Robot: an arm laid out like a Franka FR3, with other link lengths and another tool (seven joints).
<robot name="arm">
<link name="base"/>
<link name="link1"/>
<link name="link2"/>
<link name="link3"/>
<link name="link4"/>
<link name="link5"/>
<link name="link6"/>
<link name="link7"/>
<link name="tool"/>
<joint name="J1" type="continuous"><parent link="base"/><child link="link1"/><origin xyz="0 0 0.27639" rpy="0 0 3.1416"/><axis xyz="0 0 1"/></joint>
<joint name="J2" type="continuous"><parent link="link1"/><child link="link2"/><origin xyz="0 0 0" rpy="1.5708 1.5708 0"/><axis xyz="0 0 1"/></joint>
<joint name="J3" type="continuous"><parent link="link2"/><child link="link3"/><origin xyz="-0.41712 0 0" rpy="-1.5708 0 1.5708"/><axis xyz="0 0 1"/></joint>
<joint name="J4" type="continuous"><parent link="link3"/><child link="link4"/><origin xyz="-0.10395 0 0" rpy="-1.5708 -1.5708 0"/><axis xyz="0 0 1"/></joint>
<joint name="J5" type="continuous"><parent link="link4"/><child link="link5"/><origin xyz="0.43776 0.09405 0" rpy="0 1.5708 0"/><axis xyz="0 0 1"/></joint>
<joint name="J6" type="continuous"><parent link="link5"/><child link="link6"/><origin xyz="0 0 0" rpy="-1.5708 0 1.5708"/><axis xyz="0 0 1"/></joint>
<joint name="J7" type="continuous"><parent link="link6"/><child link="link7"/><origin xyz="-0.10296 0 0" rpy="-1.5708 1.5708 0"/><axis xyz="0 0 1"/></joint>
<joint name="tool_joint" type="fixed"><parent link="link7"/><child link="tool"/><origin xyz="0.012 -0.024 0.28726" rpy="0 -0.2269 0.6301"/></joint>
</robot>
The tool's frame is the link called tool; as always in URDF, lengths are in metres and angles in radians. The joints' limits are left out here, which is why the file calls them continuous.
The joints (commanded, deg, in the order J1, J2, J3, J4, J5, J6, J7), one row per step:
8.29 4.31 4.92 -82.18 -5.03 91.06 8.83
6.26 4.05 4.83 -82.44 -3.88 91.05 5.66
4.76 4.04 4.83 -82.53 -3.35 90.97 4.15
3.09 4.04 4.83 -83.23 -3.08 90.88 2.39
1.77 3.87 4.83 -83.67 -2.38 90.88 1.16
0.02 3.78 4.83 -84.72 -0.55 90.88 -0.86
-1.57 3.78 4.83 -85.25 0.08 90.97 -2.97
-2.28 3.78 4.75 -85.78 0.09 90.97 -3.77
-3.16 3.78 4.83 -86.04 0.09 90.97 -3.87
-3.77 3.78 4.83 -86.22 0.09 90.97 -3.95
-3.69 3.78 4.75 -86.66 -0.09 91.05 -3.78
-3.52 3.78 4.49 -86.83 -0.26 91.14 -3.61
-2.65 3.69 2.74 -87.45 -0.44 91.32 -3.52
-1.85 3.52 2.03 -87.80 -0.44 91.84 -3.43
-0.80 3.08 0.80 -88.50 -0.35 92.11 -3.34
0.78 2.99 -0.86 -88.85 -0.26 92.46 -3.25
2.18 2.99 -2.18 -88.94 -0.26 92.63 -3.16
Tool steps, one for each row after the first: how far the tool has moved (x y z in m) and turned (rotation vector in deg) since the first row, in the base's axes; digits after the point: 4 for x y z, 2 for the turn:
0.0012 -0.0203 0.0005 0.80 0.41 1.10
0.0028 -0.0356 -0.0004 1.16 0.73 1.13
0.0027 -0.0546 -0.0070 1.18 1.62 1.22
0.0020 -0.0670 -0.0091 1.75 2.01 1.17
-0.0007 -0.0790 -0.0176 3.37 3.16 1.52
-0.0010 -0.0950 -0.0222 3.88 3.65 2.05
-0.0023 -0.1044 -0.0270 3.84 4.17 2.04
-0.0027 -0.1136 -0.0294 3.86 4.40 1.34
-0.0030 -0.1205 -0.0310 3.88 4.57 0.80
-0.0041 -0.1213 -0.0350 3.70 4.92 0.62
-0.0041 -0.1231 -0.0364 3.52 4.99 0.35
-0.0054 -0.1334 -0.0409 3.27 5.32 -0.64
-0.0047 -0.1321 -0.0414 3.22 4.98 -0.62
-0.0074 -0.1334 -0.0425 3.24 4.96 -0.89
-0.0072 -0.1334 -0.0441 3.25 4.87 -1.06
-0.0066 -0.1322 -0.0447 3.18 4.78 -1.06

